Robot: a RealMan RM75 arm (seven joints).
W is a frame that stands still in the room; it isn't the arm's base.
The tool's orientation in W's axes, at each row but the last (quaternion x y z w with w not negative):
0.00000 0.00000 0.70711 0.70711
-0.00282 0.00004 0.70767 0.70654
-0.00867 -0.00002 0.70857 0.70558
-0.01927 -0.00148 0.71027 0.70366
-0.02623 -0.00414 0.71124 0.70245
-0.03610 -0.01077 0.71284 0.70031
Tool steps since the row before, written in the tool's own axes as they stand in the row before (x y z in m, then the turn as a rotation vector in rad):
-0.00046 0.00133 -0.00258 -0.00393 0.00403 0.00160
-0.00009 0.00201 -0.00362 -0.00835 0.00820 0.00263
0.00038 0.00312 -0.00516 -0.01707 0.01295 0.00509
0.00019 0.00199 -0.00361 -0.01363 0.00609 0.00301
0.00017 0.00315 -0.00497 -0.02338 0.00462 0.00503
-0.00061 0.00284 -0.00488 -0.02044 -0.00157 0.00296
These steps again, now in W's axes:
-0.00133 -0.00046 -0.00258 -0.00403 -0.00393 0.00160
-0.00200 -0.00011 -0.00363 -0.00820 -0.00835 0.00263
-0.00306 0.00030 -0.00520 -0.01294 -0.01706 0.00514
-0.00188 0.00008 -0.00367 -0.00605 -0.01361 0.00317
-0.00293 -0.00003 -0.00510 -0.00456 -0.02327 0.00556
-0.00250 -0.00083 -0.00503 0.00171 -0.02029 0.00380

